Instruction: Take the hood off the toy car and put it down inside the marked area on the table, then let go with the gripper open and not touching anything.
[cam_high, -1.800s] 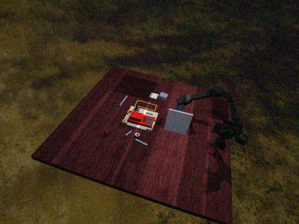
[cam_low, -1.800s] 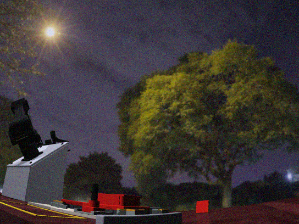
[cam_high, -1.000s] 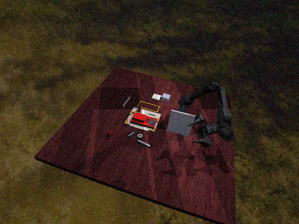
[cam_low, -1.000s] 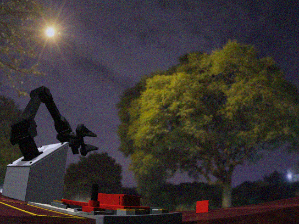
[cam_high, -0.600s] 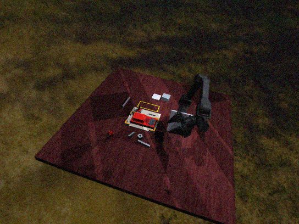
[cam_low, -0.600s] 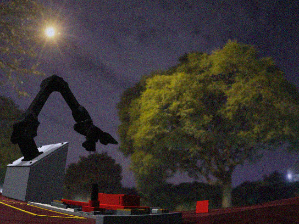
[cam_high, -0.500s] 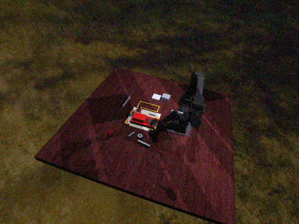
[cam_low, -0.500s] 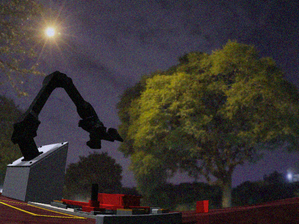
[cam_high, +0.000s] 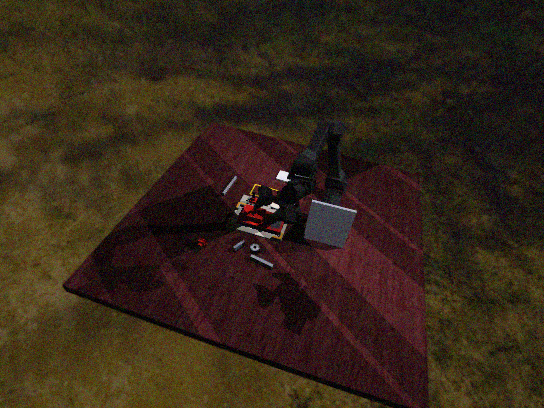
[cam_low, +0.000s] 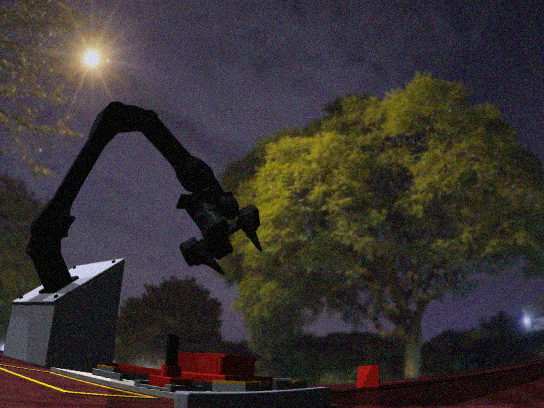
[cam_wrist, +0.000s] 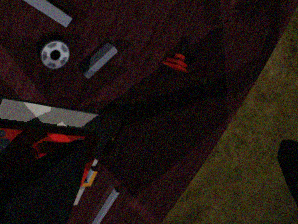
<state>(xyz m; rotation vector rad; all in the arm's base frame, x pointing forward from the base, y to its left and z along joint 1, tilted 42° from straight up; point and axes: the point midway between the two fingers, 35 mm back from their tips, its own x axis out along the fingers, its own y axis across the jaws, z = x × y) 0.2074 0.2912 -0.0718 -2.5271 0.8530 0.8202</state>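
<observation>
Right now the red hood is 22 cm below my gripper tip, 20 cm to the right of it and 9 cm ahead of it. The rest, counted from my gripper tip: grey block: 57 cm to the right, 24 cm below, 5 cm behind; then wheel: 25 cm below, 3 cm to the right, 3 cm ahead.
</observation>
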